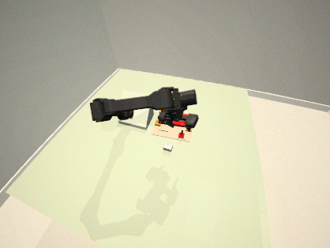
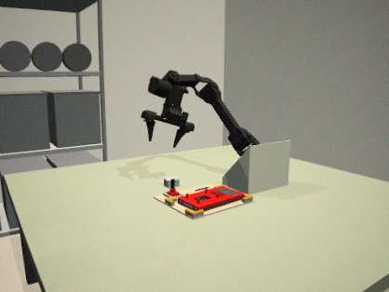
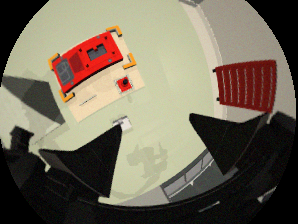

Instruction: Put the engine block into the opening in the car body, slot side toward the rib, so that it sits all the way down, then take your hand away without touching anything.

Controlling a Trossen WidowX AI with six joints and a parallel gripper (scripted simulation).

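My gripper tip is now 150 mm above the grey engine block, 60 mm past it and 30 mm to the left of it. Also, from my gripper tip: black upright peg (140 mm below, 70 mm to the left).
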